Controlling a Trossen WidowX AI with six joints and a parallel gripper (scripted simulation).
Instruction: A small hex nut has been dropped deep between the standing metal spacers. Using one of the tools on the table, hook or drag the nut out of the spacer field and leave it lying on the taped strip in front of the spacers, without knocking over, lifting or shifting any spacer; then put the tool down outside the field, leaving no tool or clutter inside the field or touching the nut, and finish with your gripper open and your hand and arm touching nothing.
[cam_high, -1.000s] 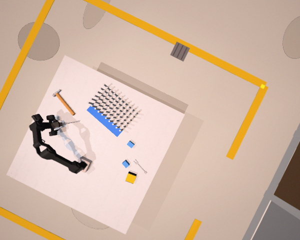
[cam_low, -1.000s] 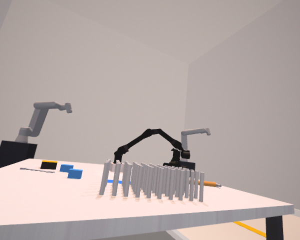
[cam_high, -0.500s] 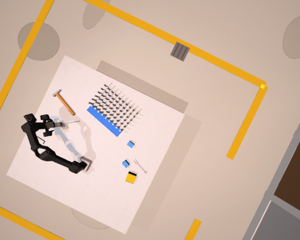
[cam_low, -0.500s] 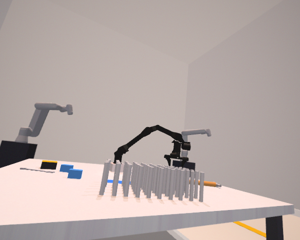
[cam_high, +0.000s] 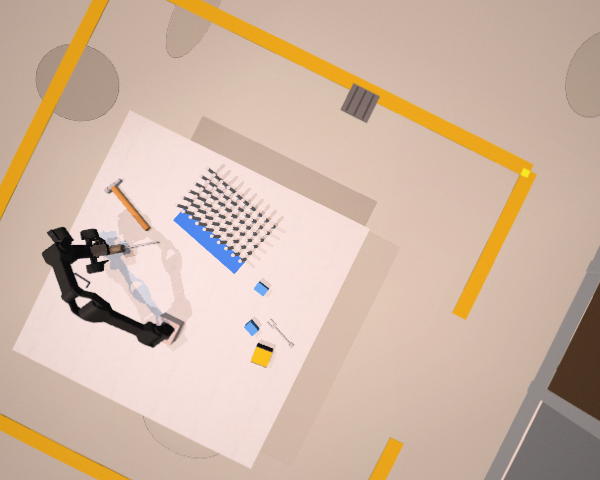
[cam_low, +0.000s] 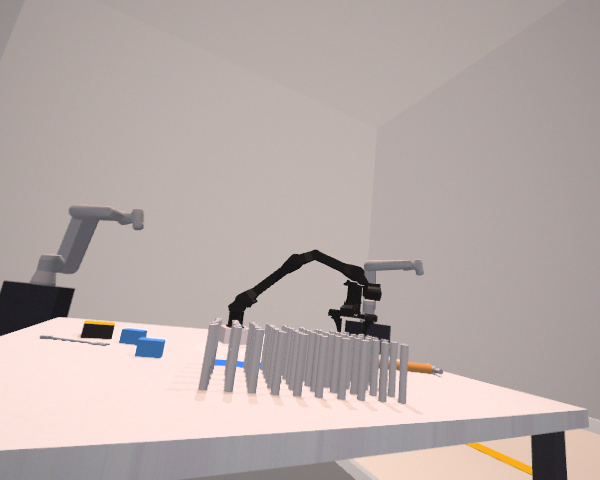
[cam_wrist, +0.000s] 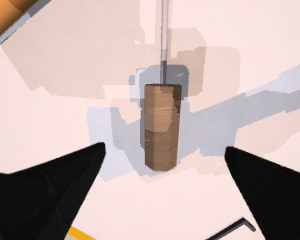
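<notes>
Now: gripper tip 70 mm to the left of the screwdriver, 70 mm short of it and 60 mm above it. The rest, counted from my gripper tip: blue taped strip: 350 mm to the right, 290 mm ahead, 70 mm below; then black hex key: 210 mm behind, 70 mm below, 40 mm to the left; then grey wrench: 890 mm to the right, 110 mm ahead, 70 mm below.
</notes>
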